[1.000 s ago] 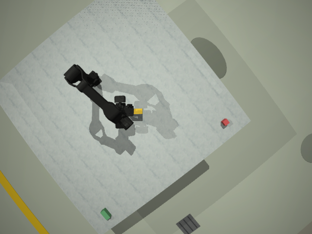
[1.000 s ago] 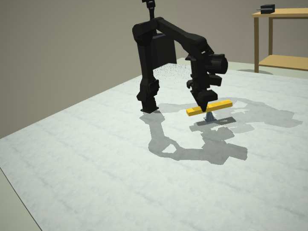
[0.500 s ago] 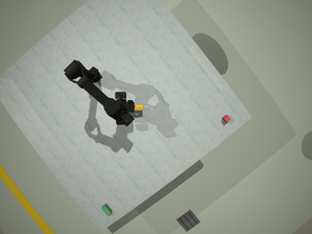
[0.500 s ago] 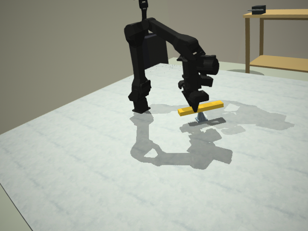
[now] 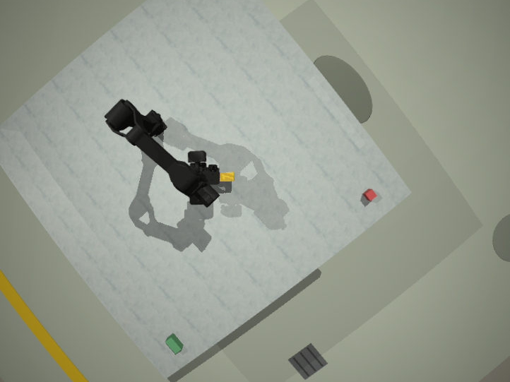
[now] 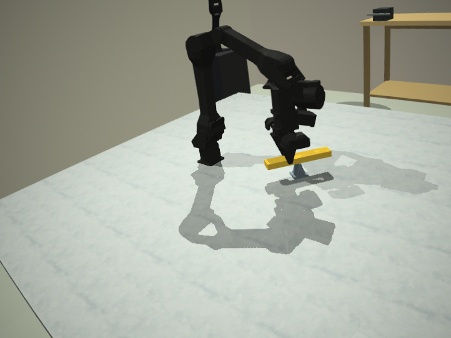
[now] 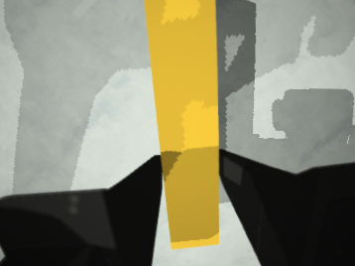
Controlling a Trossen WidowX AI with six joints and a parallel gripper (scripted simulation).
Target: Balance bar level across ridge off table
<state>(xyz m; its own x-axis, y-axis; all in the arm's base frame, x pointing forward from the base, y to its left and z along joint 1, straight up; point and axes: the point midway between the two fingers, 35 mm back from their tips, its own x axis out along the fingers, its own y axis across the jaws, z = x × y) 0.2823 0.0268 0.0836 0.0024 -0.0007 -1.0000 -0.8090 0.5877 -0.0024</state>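
Right now my gripper tip is 2 cm to the right of the yellow bar and 2 cm short of it. Round my gripper tip: red cube (47 cm to the left, 46 cm ahead, 3 cm below); then green cube (53 cm to the right, 46 cm ahead, 3 cm below).
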